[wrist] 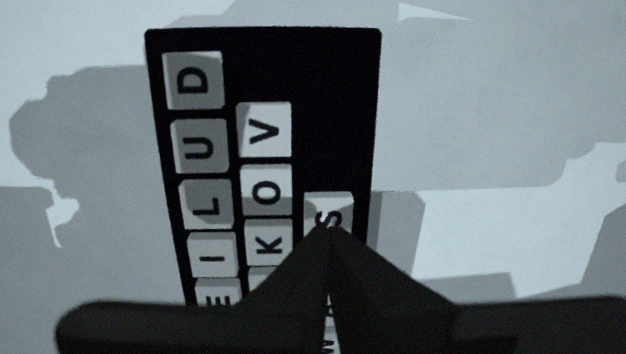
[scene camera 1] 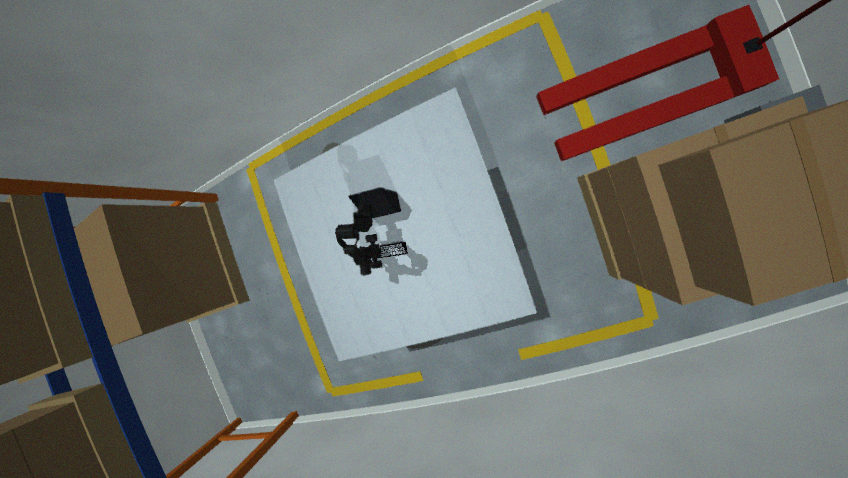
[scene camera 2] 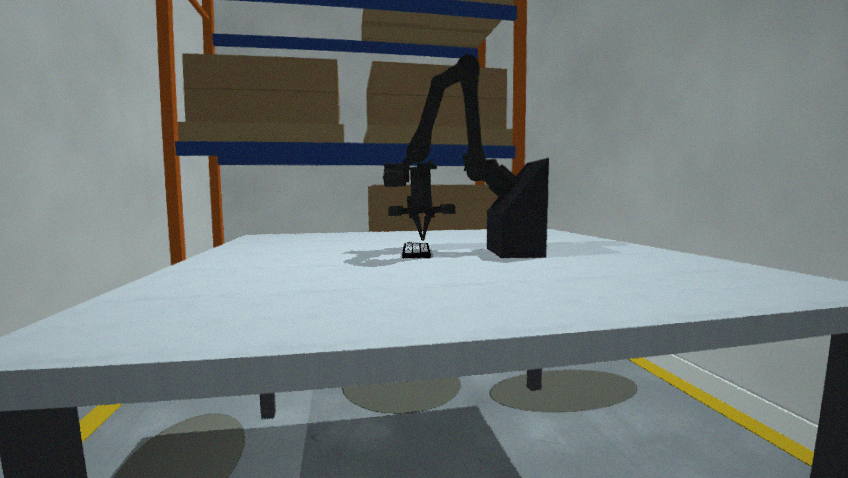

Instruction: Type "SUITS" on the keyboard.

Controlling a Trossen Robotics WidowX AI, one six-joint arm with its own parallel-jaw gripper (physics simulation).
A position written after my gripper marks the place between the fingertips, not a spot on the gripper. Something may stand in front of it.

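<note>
Black keyboard (wrist: 264,132) visible. My gripper is visible at (scene camera 2: 422,240) and at (wrist: 326,239).
</note>
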